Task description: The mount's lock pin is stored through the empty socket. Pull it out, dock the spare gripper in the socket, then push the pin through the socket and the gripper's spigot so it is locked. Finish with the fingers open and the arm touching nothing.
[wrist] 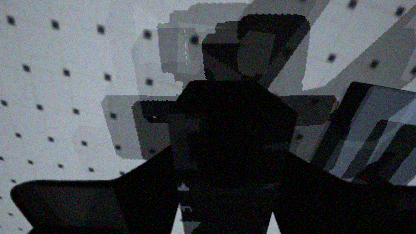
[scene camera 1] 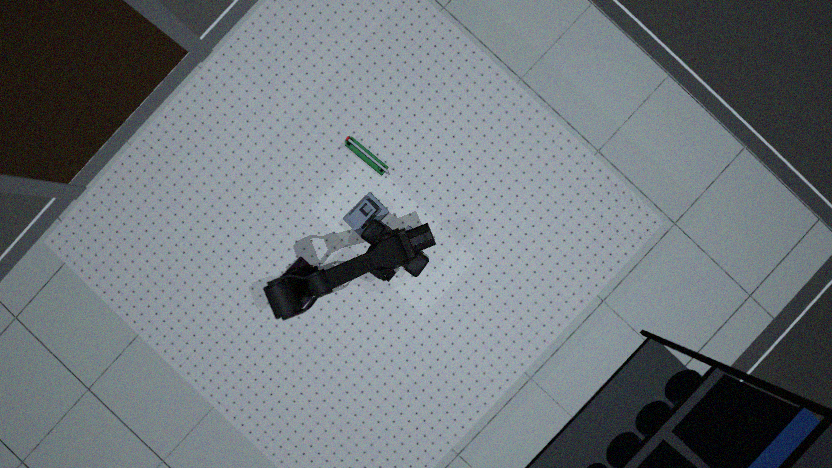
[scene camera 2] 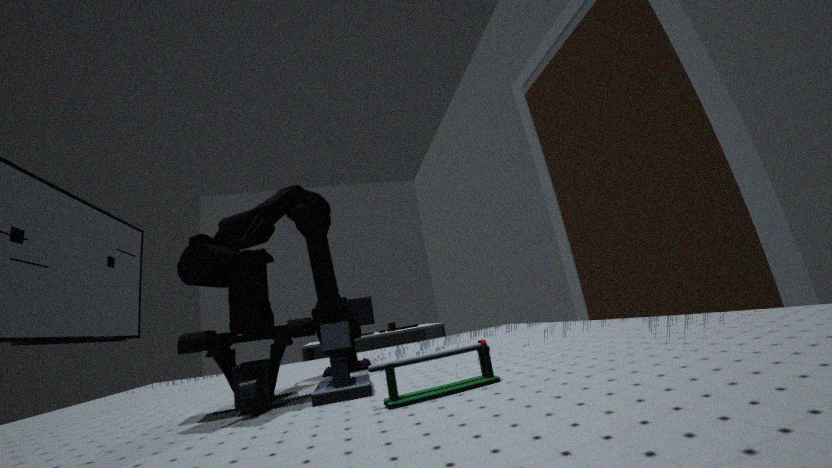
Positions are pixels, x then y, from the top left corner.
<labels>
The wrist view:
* gripper: 221,139
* spare gripper: 229,139, held by the gripper
</labels>
